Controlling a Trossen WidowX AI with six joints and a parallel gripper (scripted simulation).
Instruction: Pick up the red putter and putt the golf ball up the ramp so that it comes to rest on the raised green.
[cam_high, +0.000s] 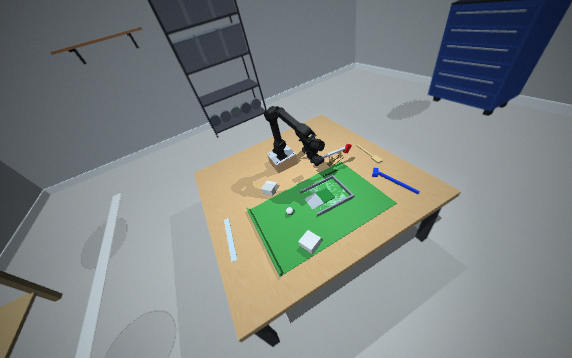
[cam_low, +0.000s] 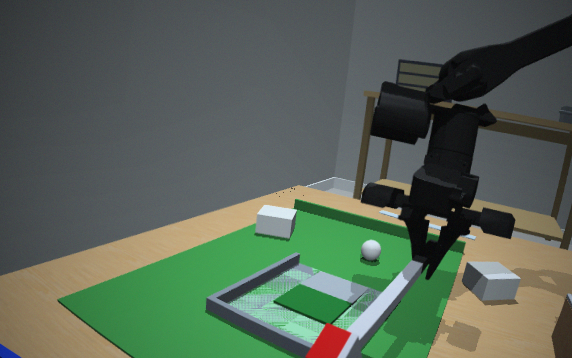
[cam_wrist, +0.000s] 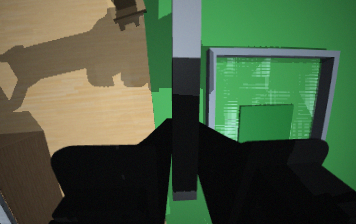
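The red putter lies 12 cm to the left of my gripper tip, 2 cm ahead of it and 2 cm above it. Also, from my gripper tip: green mat 19 cm ahead, 17 cm to the right, 12 cm below; grey walled frame 16 cm ahead, 12 cm below, 5 cm to the right; wooden stand 20 cm to the left, 9 cm below, 5 cm behind.
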